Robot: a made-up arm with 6 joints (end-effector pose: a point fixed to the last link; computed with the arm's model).
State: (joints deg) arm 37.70 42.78 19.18 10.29 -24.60 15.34
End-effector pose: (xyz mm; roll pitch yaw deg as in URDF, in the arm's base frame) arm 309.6 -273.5 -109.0 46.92 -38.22 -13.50
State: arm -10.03 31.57 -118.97 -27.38 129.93 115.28
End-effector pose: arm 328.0 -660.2 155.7 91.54 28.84 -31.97
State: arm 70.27 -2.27 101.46 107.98 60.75 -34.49
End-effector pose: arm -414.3 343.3 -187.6 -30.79 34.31 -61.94
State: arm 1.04 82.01 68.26 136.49 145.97 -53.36
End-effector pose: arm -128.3 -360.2 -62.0 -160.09 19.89 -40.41
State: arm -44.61 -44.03 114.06 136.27 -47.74 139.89
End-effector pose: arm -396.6 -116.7 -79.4 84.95 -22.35 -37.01
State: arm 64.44 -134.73 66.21 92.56 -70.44 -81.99
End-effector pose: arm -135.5 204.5 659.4 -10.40 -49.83 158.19
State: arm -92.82 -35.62 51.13 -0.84 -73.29 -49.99
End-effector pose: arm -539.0 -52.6 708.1 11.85 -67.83 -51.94
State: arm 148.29 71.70 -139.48 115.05 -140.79 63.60
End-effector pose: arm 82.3 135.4 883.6 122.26 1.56 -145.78
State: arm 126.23 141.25 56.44 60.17 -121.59 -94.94
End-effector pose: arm 527.5 -253.1 348.4 -104.78 -68.30 -68.54
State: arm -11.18 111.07 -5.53 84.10 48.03 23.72
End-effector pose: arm 244.7 116.4 213.1 -40.02 48.16 162.38
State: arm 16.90 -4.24 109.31 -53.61 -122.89 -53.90
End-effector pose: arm 41.8 -593.0 -92.2 126.64 -4.14 16.18
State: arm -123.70 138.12 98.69 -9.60 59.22 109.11
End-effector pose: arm 420.2 -610.7 3.3 124.55 -21.61 -7.05
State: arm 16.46 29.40 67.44 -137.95 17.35 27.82
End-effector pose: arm 87.1 -73.3 -177.4 -157.21 -38.79 -30.95
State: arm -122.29 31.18 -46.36 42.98 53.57 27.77
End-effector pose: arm 266.5 192.4 432.9 -173.21 27.58 -103.93
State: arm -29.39 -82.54 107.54 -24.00 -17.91 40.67
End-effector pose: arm -733.6 -52.1 -47.9 -172.65 -9.24 124.87
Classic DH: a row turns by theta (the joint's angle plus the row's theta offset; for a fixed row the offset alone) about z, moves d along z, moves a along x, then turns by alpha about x. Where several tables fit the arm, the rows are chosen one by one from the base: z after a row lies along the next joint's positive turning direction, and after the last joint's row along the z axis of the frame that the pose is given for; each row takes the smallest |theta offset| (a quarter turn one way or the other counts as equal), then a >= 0, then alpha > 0; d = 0 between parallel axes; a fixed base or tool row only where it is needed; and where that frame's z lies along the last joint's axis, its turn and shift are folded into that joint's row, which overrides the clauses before.
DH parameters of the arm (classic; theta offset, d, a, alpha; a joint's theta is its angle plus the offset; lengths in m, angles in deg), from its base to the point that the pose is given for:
base (fixed): 90 0.17 0 90
joint 1: 0 -0.11 0.05 -90
joint 2: 90 -0.26 0.01 -90
joint 3: -90 0.39 0.09 -90
joint 4: -90 0.01 0.35 -90
joint 5: 90 0.05 0.01 90
joint 6: 0 -0.15 0.03 -90

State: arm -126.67 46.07 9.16 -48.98 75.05 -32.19
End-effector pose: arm 224.2 -26.5 768.6 131.08 53.18 -158.07
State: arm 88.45 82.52 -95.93 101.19 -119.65 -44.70
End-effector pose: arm 227.3 432.5 672.1 31.94 -44.52 -20.88
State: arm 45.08 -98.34 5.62 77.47 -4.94 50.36
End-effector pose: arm -467.7 45.6 280.6 -60.20 17.76 -47.50
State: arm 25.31 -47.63 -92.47 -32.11 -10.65 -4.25
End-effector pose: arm -544.0 -184.7 -268.8 -168.03 58.05 114.91
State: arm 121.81 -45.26 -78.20 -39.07 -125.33 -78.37
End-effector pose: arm -758.8 529.4 70.1 144.34 -58.30 -120.21
